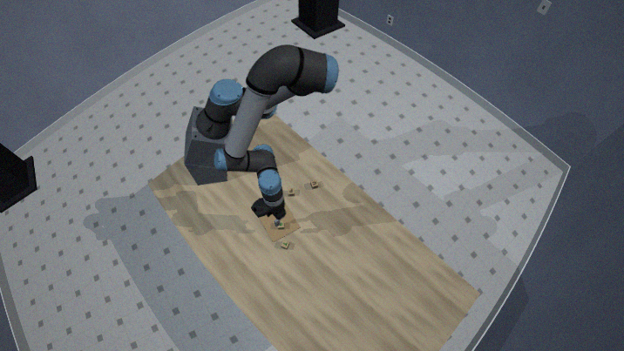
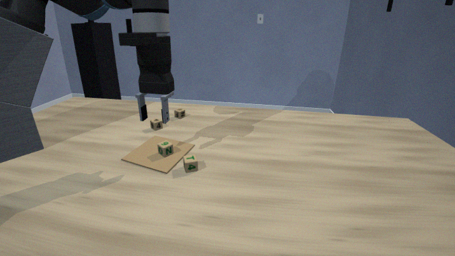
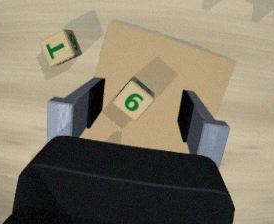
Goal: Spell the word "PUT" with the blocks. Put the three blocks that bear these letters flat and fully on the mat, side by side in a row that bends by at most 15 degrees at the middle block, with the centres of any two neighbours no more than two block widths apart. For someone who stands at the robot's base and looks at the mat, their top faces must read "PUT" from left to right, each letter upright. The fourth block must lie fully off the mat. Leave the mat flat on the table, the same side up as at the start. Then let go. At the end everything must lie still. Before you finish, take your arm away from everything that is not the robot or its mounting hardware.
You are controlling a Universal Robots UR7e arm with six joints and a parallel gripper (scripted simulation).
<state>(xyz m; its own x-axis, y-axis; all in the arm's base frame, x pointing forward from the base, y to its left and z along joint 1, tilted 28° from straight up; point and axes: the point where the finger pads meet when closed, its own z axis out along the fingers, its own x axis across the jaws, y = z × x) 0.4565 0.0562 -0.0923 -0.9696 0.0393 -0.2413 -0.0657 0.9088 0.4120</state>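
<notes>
The O block is 11 cm below my hand, 2 cm to the left of it and 1 cm ahead of it. From my hand the other things lie so: tan mat: 12 cm below, 3 cm to the left, 1 cm behind; P block: 16 cm to the left, 11 cm below, 10 cm behind; T block: 11 cm below, 9 cm ahead, 1 cm to the right.
</notes>
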